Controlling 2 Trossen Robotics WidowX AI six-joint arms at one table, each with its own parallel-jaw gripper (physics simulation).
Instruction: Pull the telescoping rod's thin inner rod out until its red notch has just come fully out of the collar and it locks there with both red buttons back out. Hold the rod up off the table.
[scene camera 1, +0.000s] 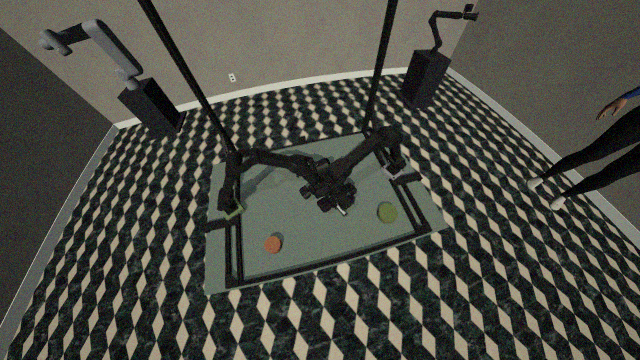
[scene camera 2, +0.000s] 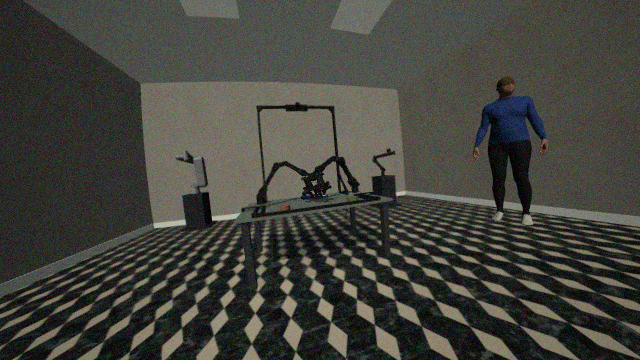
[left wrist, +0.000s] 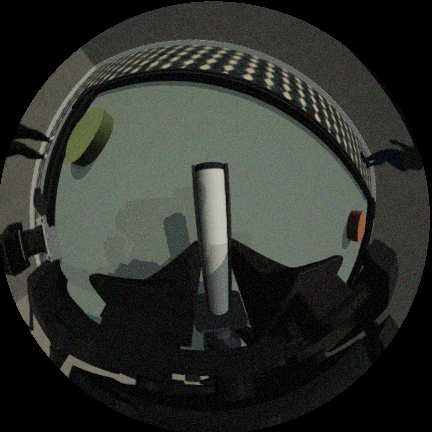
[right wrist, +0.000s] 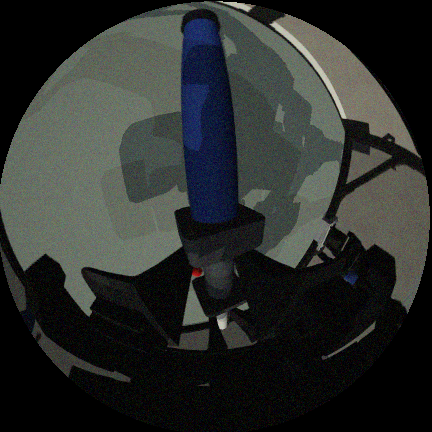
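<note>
The telescoping rod's white inner rod (scene camera 1: 341, 210) (left wrist: 212, 215) has a dark end cap. My left gripper (left wrist: 213, 244) is shut on it, with the dark collar flange (left wrist: 220, 311) close below the fingers. In the right wrist view the thick blue handle (right wrist: 209, 135) joins a dark grey collar block (right wrist: 222, 232). My right gripper (right wrist: 212, 246) is shut on the collar. One red button (right wrist: 196, 272) shows beside the collar's neck; the other is hidden by the finger. A short white stretch of inner rod (right wrist: 222, 321) shows past the flange. No red notch shows. The rod's shadows lie apart from it on the table.
A green disc (scene camera 1: 387, 213) (left wrist: 90, 136) lies on the table at the right in scene camera 1. An orange disc (scene camera 1: 272, 244) (scene camera 2: 285, 207) (left wrist: 356, 226) lies near the front left there. Black rails (scene camera 1: 325, 261) edge the table. Both arms meet closely over its middle.
</note>
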